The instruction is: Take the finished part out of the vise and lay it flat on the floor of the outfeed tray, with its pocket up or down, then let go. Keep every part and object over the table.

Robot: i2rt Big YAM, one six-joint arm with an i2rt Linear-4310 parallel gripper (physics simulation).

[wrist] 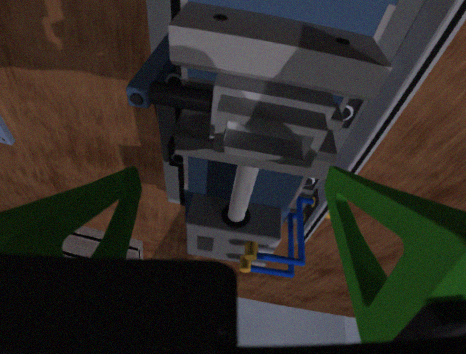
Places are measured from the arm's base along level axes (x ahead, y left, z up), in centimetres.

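Pixels of known places: gripper, fingertip midpoint: (232, 177).
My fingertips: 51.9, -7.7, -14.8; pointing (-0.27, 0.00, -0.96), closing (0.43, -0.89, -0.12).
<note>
Ahead of a thing's pixels: the offset from my fingertips to its middle, as dx, dy, dz. "*": to the spot under its first point.
The finished part {+1.8, -0.8, -3.1} (274, 118), a grey block with a rectangular pocket, sits between the jaws of the grey vise {-4.7, -3.3, -7.9} (280, 62) in the upper middle of the wrist view. Its pocket faces up towards the camera; shadow blurs its lower edges. My gripper (232, 177) is open and empty, its green fingers wide apart at the left and right. The part shows beyond the fingertips, higher in the view and between them sideways. The outfeed tray cannot be made out for certain.
A black rod with a blue end block {* -0.2, +5.9, -3.0} (138, 95) juts left beside the part. Blue pipes {* -12.9, -13.0, -6.0} (291, 240) with brass fittings stand at the vise's near end. A pale grey surface (295, 310) shows at the bottom, and a slotted pale block (102, 239) behind the left finger.
</note>
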